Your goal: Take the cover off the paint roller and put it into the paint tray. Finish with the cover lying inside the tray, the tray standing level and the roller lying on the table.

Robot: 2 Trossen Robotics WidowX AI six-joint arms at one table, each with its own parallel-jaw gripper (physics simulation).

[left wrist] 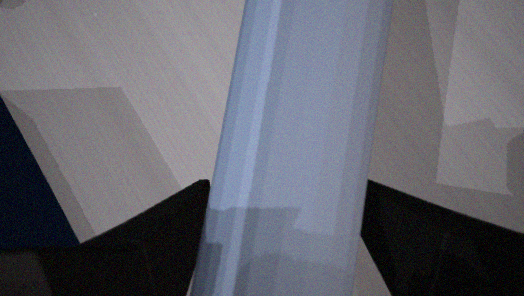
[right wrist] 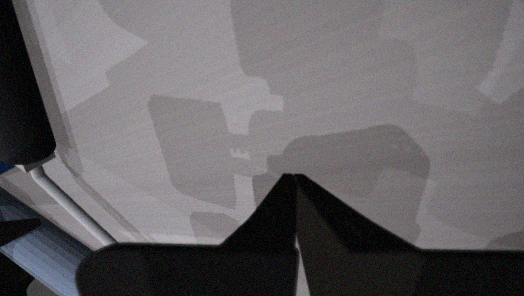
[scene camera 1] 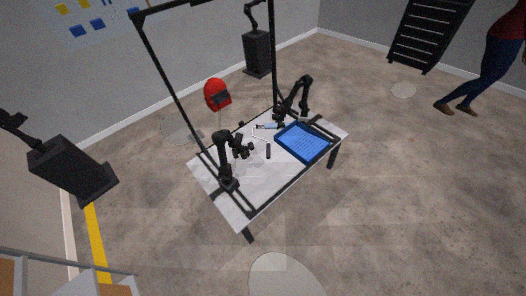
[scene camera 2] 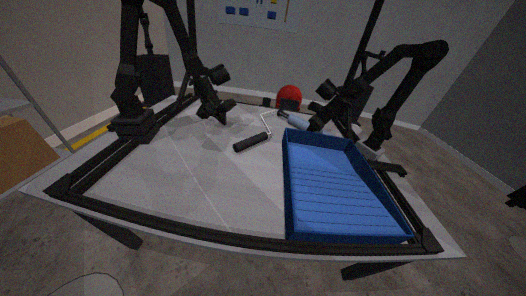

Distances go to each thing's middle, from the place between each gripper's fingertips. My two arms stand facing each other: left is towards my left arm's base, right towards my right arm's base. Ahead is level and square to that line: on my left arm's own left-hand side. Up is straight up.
Labels:
My right gripper is now 38 cm to the right of the roller cover (left wrist: pixel 286 202) and 2 cm below it. Also, from my right hand: blue paint tray (scene camera 2: pixel 331 194): 28 cm ahead, 36 cm to the left, 3 cm above.
Right now my left hand is 1 cm to the right of the roller cover and 2 cm below it. Also, from my left hand: blue paint tray (29 cm ahead, 2 cm to the right, 2 cm above).

